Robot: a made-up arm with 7 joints.
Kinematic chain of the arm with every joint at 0, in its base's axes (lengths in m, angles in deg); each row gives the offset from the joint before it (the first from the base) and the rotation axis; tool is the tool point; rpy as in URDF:
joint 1: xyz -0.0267 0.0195 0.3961 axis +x
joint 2: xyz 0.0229 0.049 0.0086 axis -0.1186 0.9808 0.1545
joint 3: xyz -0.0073 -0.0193 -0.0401 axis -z
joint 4: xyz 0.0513 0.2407 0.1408 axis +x
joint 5: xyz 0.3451 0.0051 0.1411 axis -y
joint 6: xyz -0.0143 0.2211 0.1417 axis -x
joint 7: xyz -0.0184 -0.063 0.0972 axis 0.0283 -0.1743 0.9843
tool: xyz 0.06 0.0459 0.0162 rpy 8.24 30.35 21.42
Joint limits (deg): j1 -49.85..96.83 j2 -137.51..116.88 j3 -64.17..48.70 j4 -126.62..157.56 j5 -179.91..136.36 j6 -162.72..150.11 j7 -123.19..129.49
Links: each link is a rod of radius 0.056 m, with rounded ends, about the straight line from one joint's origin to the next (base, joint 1, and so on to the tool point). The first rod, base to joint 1, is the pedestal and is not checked.
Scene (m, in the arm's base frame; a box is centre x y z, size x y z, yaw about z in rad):
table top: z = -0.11
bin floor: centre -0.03 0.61 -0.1 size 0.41 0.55 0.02 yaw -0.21
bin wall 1: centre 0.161 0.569 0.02 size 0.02 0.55 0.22 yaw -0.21
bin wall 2: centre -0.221 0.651 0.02 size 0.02 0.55 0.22 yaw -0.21
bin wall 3: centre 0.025 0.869 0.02 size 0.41 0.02 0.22 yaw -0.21
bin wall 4: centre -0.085 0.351 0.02 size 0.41 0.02 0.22 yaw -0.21
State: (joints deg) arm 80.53 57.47 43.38 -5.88 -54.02 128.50 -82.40
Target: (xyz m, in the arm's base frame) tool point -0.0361 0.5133 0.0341
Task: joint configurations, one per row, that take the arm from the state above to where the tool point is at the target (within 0.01 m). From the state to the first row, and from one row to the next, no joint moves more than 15 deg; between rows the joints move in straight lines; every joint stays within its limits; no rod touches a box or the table.
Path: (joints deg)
1: 81.01 63.29 36.36 8.90 -48.61 123.63 -83.75
2: 81.49 69.12 29.33 23.67 -43.19 118.76 -85.10
3: 81.97 74.94 22.31 38.45 -37.78 113.89 -86.46
4: 82.45 80.76 15.28 53.22 -32.36 109.03 -87.81
5: 82.93 86.58 8.26 68.00 -26.95 104.16 -89.16
6: 83.41 92.41 1.24 82.78 -21.54 99.29 -90.51
7: 83.89 98.23 -5.79 97.55 -16.12 94.42 -91.86
8: 84.37 104.05 -12.81 112.33 -10.71 89.55 -93.21
9: 84.84 109.87 -19.84 127.10 -5.29 84.68 -94.57
10: 73.94 113.38 -12.28 124.46 -19.87 85.85 -92.70
11: 63.04 116.88 -4.72 121.82 -34.45 87.02 -90.84

